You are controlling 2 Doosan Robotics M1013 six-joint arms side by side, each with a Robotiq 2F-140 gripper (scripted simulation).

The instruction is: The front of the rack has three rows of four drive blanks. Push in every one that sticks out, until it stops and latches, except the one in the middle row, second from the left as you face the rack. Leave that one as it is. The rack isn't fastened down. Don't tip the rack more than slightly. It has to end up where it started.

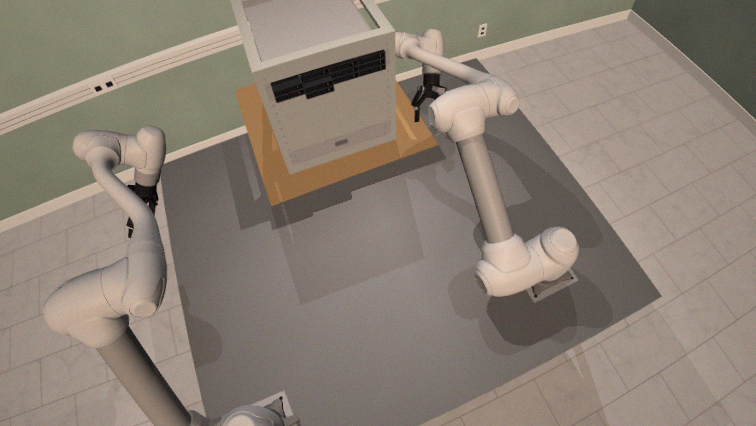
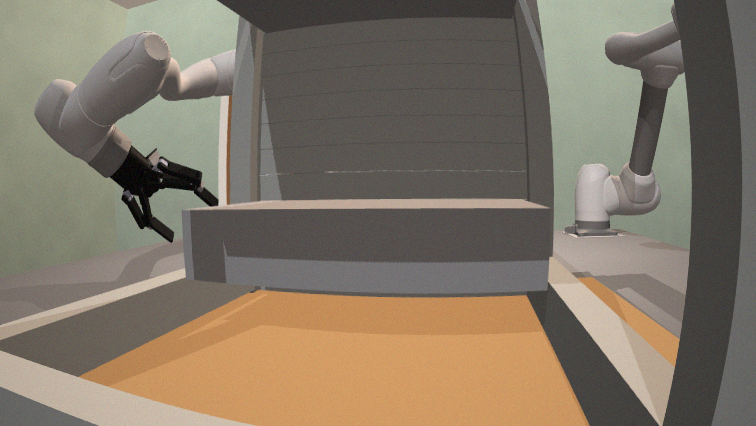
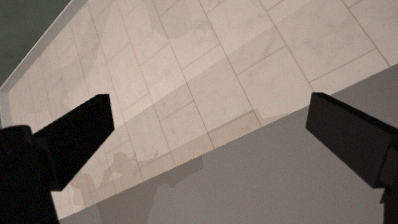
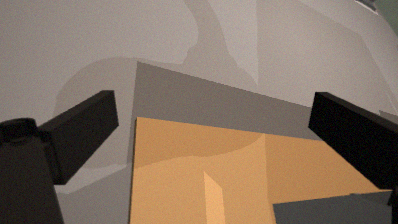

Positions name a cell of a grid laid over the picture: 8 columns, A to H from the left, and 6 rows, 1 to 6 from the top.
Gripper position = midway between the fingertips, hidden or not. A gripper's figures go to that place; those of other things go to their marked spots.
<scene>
My right gripper (image 2: C4) is 0.98 m from the lens. An orange board (image 2: C5) is 0.54 m from the lens.
</scene>
